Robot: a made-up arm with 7 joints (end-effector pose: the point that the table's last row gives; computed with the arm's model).
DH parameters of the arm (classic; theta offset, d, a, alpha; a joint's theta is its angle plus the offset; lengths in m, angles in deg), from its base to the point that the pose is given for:
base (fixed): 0 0.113 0 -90
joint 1: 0 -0.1 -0.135 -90
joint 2: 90 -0.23 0.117 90
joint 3: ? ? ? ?
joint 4: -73.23 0 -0.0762 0
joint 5: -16.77 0.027 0.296 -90
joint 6: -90 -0.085 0.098 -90
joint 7: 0 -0.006 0.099 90
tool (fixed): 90 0.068 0 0
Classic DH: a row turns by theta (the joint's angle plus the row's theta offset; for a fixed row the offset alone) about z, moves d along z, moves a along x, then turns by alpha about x.
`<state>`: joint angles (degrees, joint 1 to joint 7).
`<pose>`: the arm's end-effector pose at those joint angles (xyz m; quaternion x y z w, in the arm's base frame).
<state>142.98 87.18 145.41 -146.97 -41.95 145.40 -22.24</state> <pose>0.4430 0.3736 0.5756 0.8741 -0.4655 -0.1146 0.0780</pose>
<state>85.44 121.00 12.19 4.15 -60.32 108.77 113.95</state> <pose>0.1133 0.0874 0.2475 0.8390 -0.0345 -0.4855 0.2432</pose>
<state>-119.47 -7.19 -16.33 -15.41 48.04 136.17 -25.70</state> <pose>-0.6632 0.0449 -0.3181 0.9520 0.2610 -0.1388 0.0795</pose>
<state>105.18 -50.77 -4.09 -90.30 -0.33 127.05 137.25</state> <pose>0.3871 -0.4592 0.3189 0.1068 -0.2256 0.3194 0.9141</pose>
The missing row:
joint 3: -90 -0.155 0.372 -90
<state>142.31 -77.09 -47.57 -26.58 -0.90 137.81 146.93</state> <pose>0.2171 -0.1380 -0.0509 0.1889 -0.4668 -0.1816 0.8447</pose>
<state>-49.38 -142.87 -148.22 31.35 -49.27 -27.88 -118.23</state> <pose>-0.1766 -0.0607 0.0177 -0.0392 0.5707 0.7898 0.2214</pose>
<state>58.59 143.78 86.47 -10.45 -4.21 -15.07 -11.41</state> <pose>-0.1642 0.2458 0.4745 -0.0569 -0.3116 -0.8254 0.4672</pose>
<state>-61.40 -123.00 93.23 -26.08 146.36 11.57 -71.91</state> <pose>0.2488 -0.0392 0.7857 0.1054 -0.5654 0.1055 0.8112</pose>
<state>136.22 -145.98 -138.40 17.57 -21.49 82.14 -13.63</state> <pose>0.3293 -0.0627 0.3693 -0.0335 -0.3884 0.8272 0.4046</pose>
